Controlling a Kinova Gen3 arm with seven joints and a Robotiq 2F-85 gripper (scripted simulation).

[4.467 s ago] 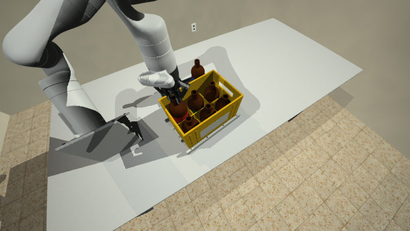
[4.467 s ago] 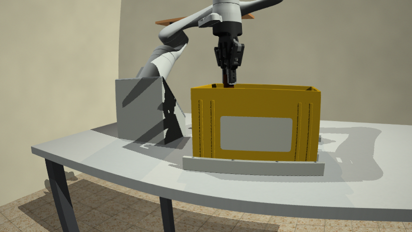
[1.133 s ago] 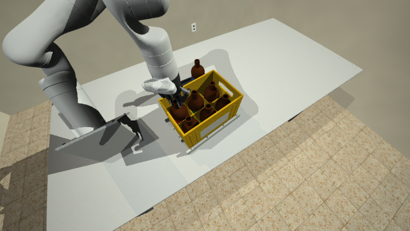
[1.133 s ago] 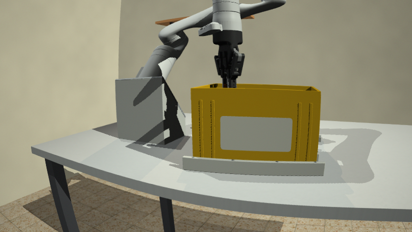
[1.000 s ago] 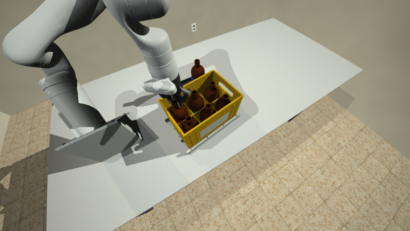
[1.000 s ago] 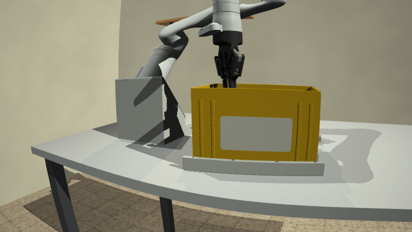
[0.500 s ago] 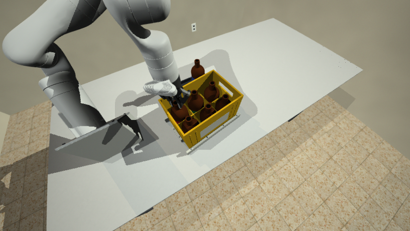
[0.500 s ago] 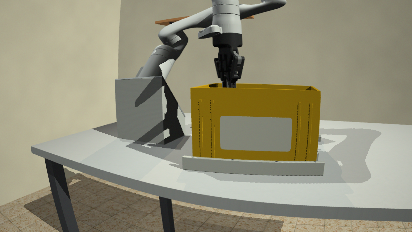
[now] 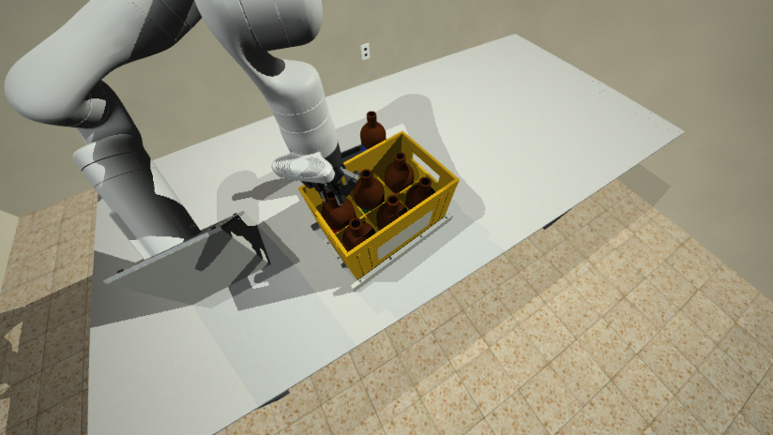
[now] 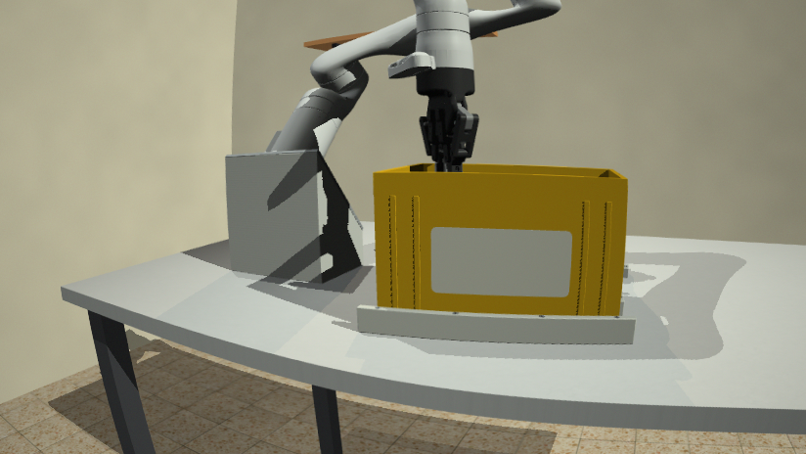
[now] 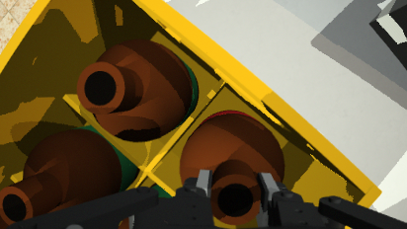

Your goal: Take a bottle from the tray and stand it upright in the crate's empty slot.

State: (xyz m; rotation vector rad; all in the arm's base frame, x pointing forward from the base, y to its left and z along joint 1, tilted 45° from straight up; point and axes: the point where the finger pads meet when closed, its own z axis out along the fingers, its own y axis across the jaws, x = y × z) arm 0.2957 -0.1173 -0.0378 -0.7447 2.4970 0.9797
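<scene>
The yellow crate lies 9 cm ahead of my hand, 8 cm below it and 5 cm to the right of it. Also, from my hand: tray (17 cm to the left, 15 cm below, 13 cm ahead).
</scene>
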